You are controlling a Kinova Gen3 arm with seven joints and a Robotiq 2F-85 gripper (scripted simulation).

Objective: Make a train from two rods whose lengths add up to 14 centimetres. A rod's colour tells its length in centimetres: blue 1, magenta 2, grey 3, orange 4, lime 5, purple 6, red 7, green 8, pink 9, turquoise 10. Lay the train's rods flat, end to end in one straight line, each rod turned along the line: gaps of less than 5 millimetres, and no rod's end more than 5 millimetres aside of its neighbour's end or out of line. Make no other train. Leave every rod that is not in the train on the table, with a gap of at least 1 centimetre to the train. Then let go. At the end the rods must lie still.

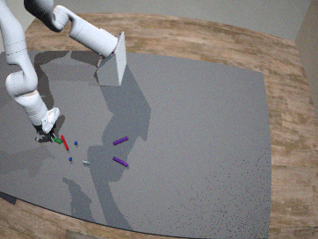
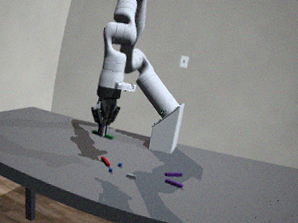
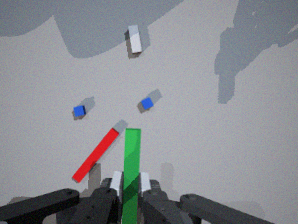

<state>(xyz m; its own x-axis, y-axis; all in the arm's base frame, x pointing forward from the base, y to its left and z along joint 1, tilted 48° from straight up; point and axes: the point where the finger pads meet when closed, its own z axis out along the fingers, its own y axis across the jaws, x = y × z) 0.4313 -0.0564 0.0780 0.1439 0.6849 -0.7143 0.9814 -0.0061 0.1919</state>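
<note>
My hand is 13 cm to the right of the grey rod, 12 cm above it and 1 cm short of it. From my hand the other things lie so: red rod 12 cm below, 4 cm behind; green rod 1 cm below.
</note>
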